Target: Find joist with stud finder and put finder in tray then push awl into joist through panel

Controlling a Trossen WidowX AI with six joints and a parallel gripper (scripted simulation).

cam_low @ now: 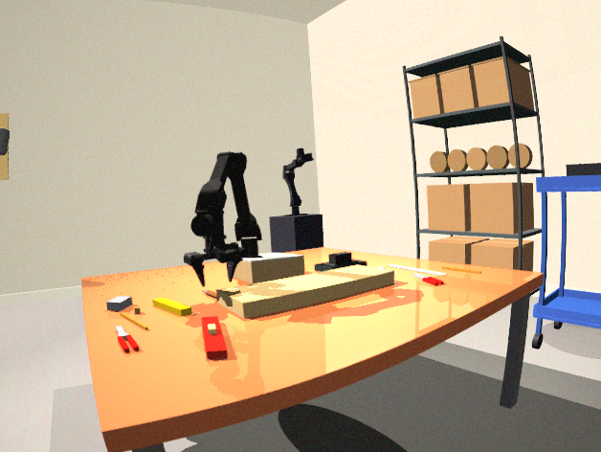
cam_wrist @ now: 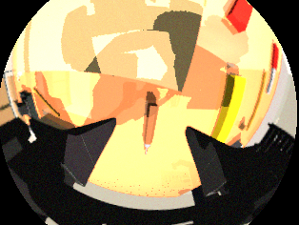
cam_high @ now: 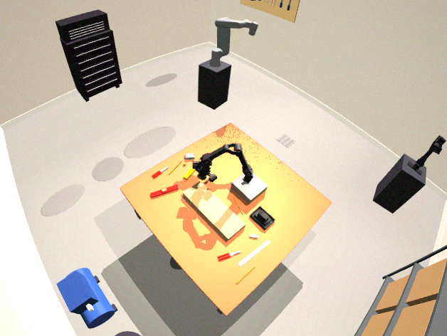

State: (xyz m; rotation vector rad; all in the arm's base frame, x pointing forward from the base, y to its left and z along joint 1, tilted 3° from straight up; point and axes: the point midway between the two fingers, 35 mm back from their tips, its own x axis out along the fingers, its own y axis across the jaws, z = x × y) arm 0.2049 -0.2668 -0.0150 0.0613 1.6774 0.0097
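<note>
My gripper tip is 6 cm past the awl and 4 cm above it. Round my gripper tip: grey block: 29 cm to the right, 12 cm behind, 3 cm below; red level: 30 cm ahead, 19 cm to the right, 3 cm below; yellow block: 16 cm to the right, 4 cm below, 1 cm ahead.
</note>
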